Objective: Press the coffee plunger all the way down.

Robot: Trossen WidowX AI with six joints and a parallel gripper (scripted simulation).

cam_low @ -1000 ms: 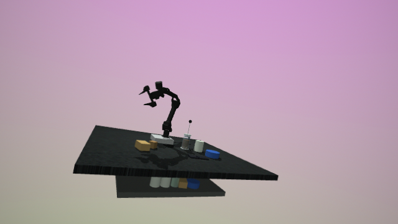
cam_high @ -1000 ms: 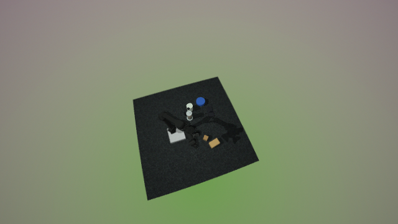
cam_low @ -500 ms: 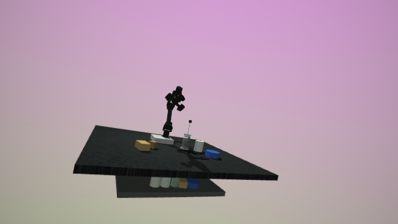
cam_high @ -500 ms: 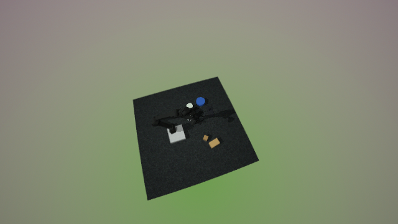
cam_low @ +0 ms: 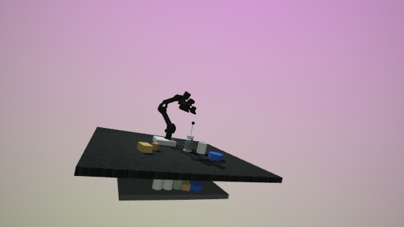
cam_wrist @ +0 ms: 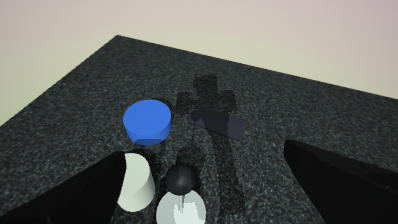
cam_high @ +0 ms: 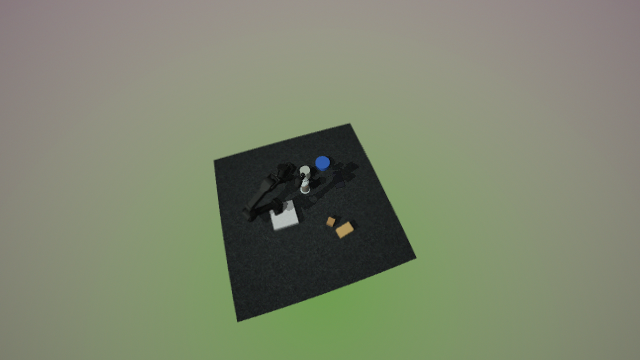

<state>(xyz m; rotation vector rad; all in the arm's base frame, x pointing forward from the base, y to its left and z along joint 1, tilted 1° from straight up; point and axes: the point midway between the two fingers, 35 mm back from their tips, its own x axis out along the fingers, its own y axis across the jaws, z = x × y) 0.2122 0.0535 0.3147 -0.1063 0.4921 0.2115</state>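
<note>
Right now my gripper tip is 10 mm short of the coffee press, 30 mm to the right of it and 210 mm above it. Also, from my gripper tip: flat dark slab 290 mm ahead, 30 mm to the right, 330 mm below; then shelf 10 mm ahead, 50 mm to the right, 660 mm below.
</note>
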